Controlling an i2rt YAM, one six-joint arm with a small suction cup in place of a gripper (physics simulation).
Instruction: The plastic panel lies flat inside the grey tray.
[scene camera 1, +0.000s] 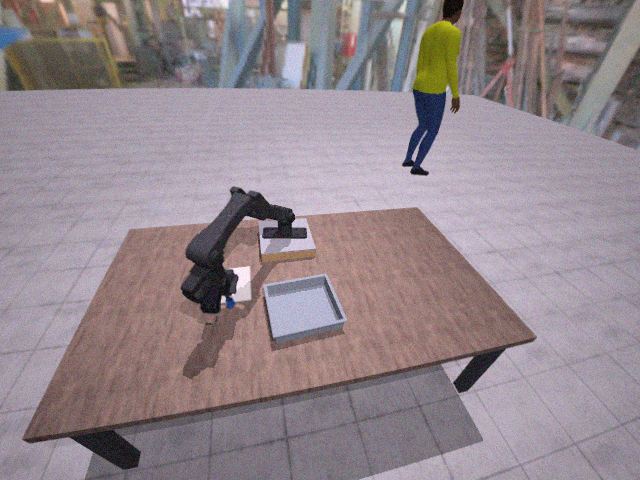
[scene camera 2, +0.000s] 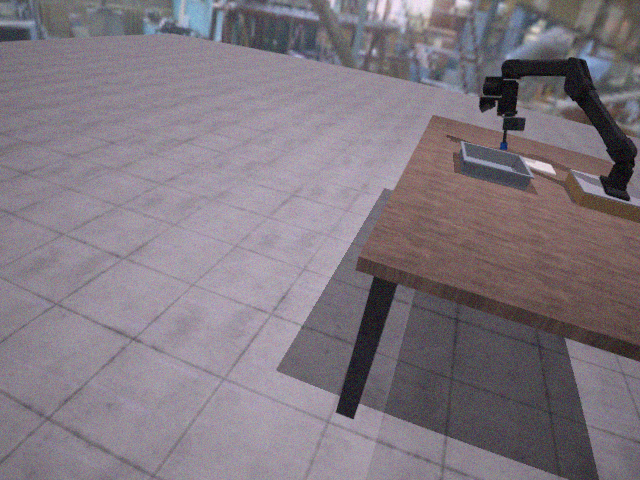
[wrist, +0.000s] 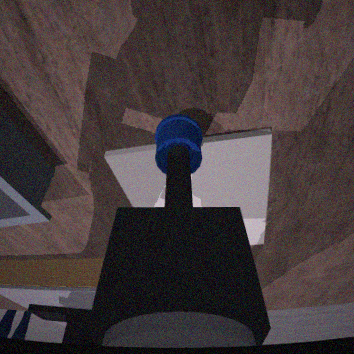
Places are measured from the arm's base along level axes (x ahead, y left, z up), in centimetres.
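Pixels of known places: hand, its tool point: (scene camera 1: 230, 303) (scene camera 2: 503, 149) (wrist: 178, 135); arm's base, origin of its link: (scene camera 1: 285, 233) (scene camera 2: 613, 188) (wrist: 86, 313).
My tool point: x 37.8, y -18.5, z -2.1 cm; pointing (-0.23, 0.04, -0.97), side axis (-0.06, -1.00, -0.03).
Note:
Ahead of a thing's pixels: the offset from my tool point to its top centre. Level surfaces: height alone.
The plastic panel @(dx -11.7, dy -1.4, dz -2.4 cm) (scene camera 1: 243, 282) (scene camera 2: 539, 165) (wrist: 232, 175) is a flat, whitish square. It lies on the table beside the grey tray, outside it, partly hidden behind the arm in scene camera 1. The grey tray @(dx +1.7, dy +25.3, dz +2.0 cm) (scene camera 1: 310, 332) (scene camera 2: 491, 173) (wrist: 22, 145) is a shallow open box with nothing seen inside. My gripper (scene camera 1: 230, 302) (scene camera 2: 503, 146) (wrist: 178, 145), a small blue suction cup, points down and holds nothing. It hangs above the table near one edge of the panel, apart from it, and overlaps that edge in the wrist view.
The arm's base stands on a white-topped block (scene camera 1: 287, 255) (scene camera 2: 594, 198) with yellowish sides, behind the tray on the brown table @(dz -3.0 cm) (scene camera 1: 403, 289) (scene camera 2: 465, 222). Arm shadows fall across the table. A person in a yellow top (scene camera 1: 436, 56) stands on the floor far beyond the table.

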